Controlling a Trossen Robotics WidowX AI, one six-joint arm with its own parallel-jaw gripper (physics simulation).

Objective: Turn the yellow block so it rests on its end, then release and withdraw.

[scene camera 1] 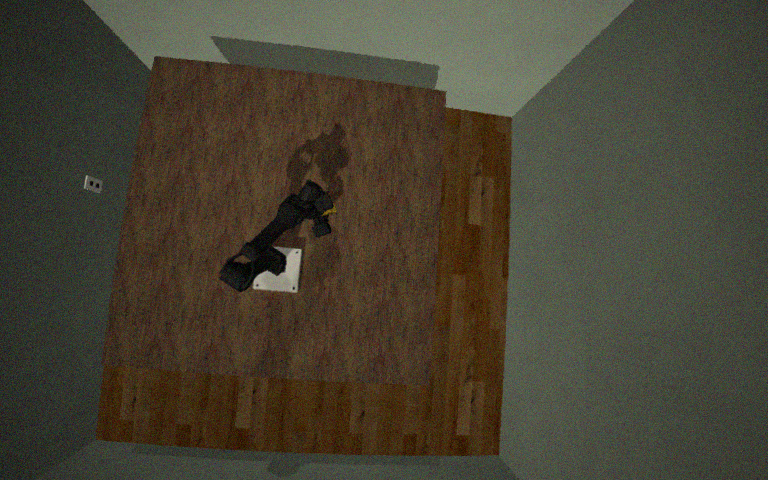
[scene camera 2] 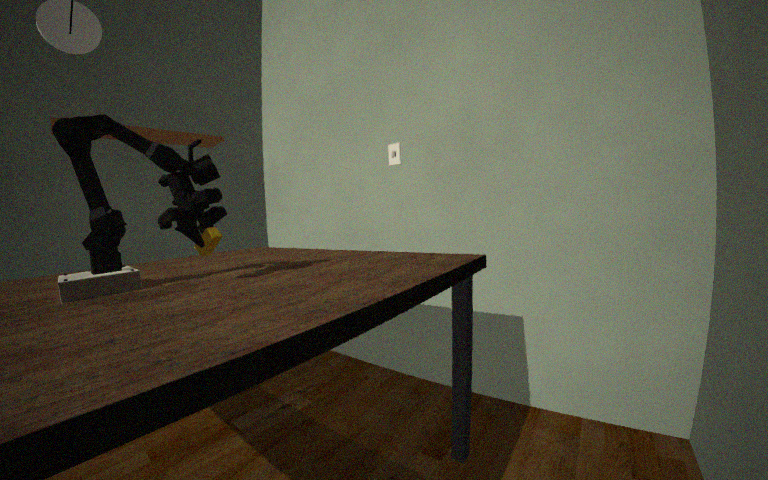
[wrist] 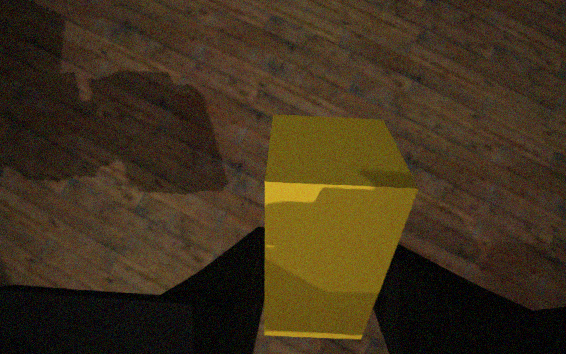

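Observation:
The yellow block (scene camera 1: 330,211) (scene camera 2: 212,237) (wrist: 332,225) is held in the air above the brown table (scene camera 1: 226,113) (scene camera 2: 283,305). It looks tilted in the second scene view, with its long side slanting. My gripper (scene camera 2: 203,240) (wrist: 315,241) is shut on the block, with a dark finger on each side of it in the wrist view. From above, most of the block is hidden by the gripper and a small yellow part shows. The gap between the block's lower edge and the table is hard to judge.
The arm's white base plate (scene camera 1: 289,277) (scene camera 2: 99,285) stands on the table. The arm's shadow (scene camera 1: 325,155) (wrist: 165,135) falls across the tabletop. A table leg (scene camera 2: 461,367) shows below the near right corner. Walls surround the table.

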